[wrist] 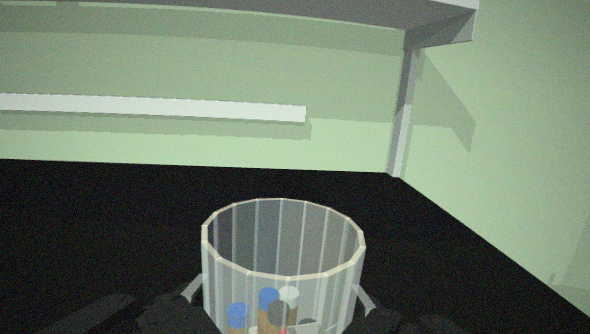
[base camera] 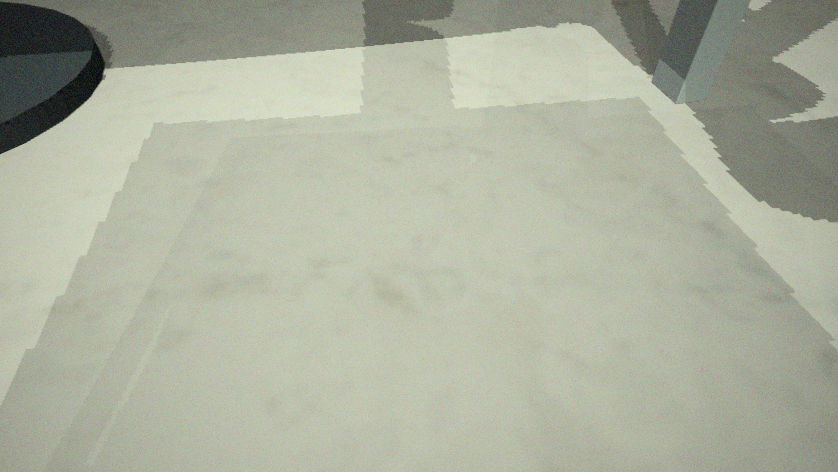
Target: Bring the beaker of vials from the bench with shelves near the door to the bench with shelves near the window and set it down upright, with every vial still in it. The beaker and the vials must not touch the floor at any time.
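Note:
A clear beaker (wrist: pixel 282 250) stands upright between the fingers at the bottom centre of the wrist view. Several vials with blue, white and dark caps (wrist: pixel 268 296) show through its wall, low inside it. My gripper (wrist: pixel 278 297) is shut on the beaker, with one finger on each side. The black bench top (wrist: pixel 100 225) lies under and behind the beaker. Whether the beaker's base touches it cannot be seen. In the base camera view the beaker and the gripper do not show.
A grey shelf (wrist: pixel 250 11) with an upright post (wrist: pixel 402 120) is above the bench's back. A white rail (wrist: pixel 150 107) runs along the green wall (wrist: pixel 530 150). In the base camera view, a dark round object (base camera: pixel 46 111) is at left and a grey leg (base camera: pixel 697 58) at right on the pale floor (base camera: pixel 410 234).

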